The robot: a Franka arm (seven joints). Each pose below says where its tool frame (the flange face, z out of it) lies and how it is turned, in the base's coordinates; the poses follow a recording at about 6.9 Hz.
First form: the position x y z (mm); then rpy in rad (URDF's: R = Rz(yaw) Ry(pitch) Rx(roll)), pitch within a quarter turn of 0, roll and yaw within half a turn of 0.
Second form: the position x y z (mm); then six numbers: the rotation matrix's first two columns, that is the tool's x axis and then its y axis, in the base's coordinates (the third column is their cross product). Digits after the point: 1 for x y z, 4 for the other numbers.
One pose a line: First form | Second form
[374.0, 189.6, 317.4, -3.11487, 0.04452, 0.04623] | [374.0, 189.6, 317.4, 0.9979, 0.0462, -0.0445, 0.0450, -0.9986, -0.0267]
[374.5, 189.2, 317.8, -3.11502, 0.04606, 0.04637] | [374.5, 189.2, 317.8, 0.9979, 0.0463, -0.0460, 0.0451, -0.9986, -0.0265]
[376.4, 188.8, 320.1, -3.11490, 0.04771, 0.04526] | [376.4, 188.8, 320.1, 0.9978, 0.0452, -0.0477, 0.0440, -0.9987, -0.0267]
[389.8, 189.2, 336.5, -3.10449, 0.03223, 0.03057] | [389.8, 189.2, 336.5, 0.9990, 0.0305, -0.0322, 0.0293, -0.9989, -0.0371]
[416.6, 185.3, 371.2, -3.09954, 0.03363, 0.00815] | [416.6, 185.3, 371.2, 0.9994, 0.0081, -0.0336, 0.0067, -0.9991, -0.0420]
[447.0, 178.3, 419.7, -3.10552, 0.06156, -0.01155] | [447.0, 178.3, 419.7, 0.9980, -0.0115, -0.0615, -0.0138, -0.9993, -0.0360]
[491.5, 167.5, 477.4, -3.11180, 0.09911, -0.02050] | [491.5, 167.5, 477.4, 0.9949, -0.0204, -0.0989, -0.0234, -0.9993, -0.0296]
